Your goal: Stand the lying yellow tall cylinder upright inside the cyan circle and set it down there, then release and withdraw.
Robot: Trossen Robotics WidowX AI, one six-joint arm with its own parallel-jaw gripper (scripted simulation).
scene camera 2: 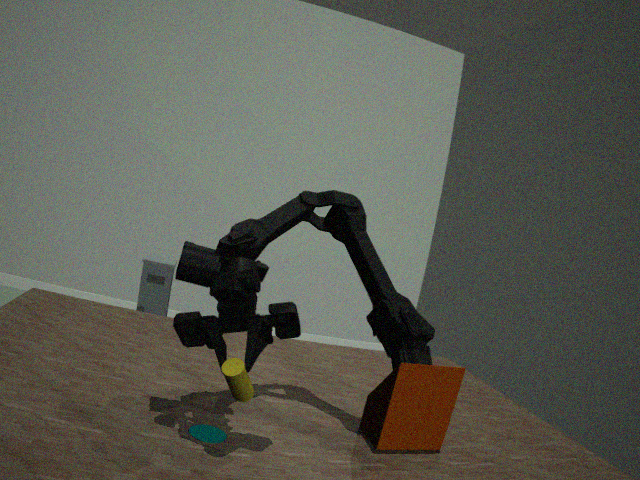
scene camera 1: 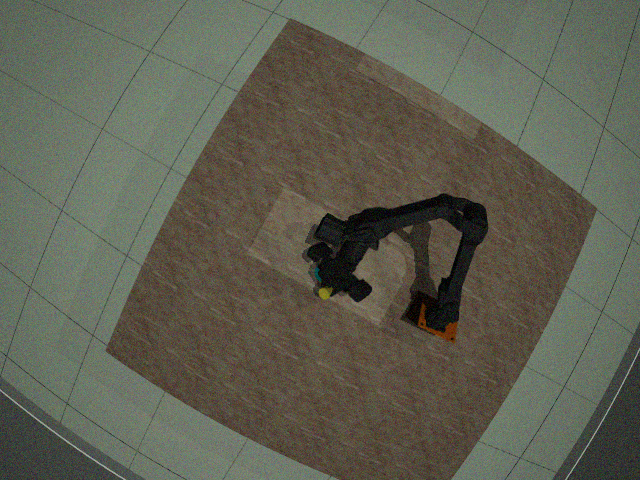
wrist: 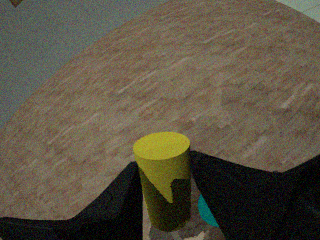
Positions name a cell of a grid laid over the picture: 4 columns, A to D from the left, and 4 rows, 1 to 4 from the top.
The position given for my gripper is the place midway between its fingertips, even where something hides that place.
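There is a yellow cylinder (scene camera 2: B4), and it is carried by my gripper (scene camera 2: B4). I can find that same gripper in scene camera 1 (scene camera 1: C3) as well, and again in the wrist view (wrist: C3).
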